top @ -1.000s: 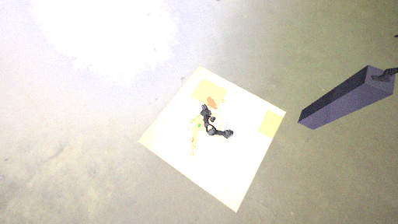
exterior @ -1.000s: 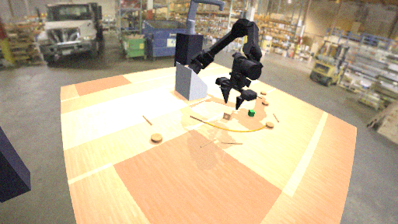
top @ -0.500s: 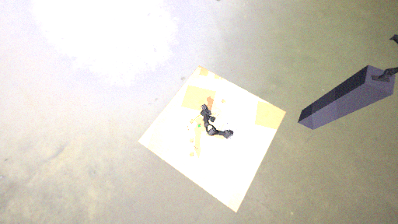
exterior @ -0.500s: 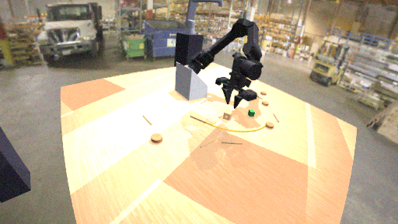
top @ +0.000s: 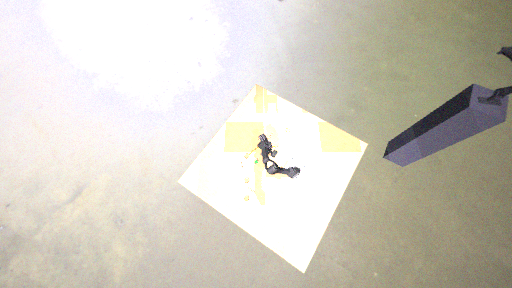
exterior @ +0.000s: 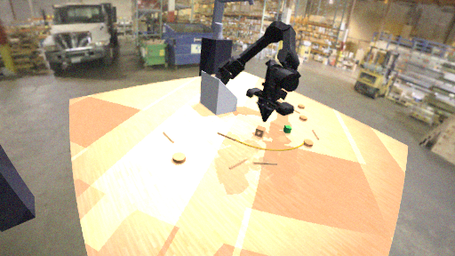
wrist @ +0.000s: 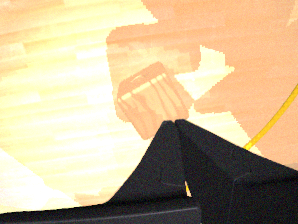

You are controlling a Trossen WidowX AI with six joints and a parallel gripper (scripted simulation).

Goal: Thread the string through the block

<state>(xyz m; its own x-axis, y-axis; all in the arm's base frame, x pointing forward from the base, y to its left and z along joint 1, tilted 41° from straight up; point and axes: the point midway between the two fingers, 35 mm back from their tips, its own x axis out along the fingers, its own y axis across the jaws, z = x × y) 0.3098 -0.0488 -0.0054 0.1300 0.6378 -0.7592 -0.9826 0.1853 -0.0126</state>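
Right now my gripper tip is 40 mm above the wooden block and 10 mm past it. Round my gripper tip: green object: 120 mm to the left, 50 mm below, 50 mm ahead; then thin wooden stick: 110 mm to the right, 60 mm below, 60 mm behind; then round wooden button: 160 mm ahead, 110 mm to the left, 50 mm below.
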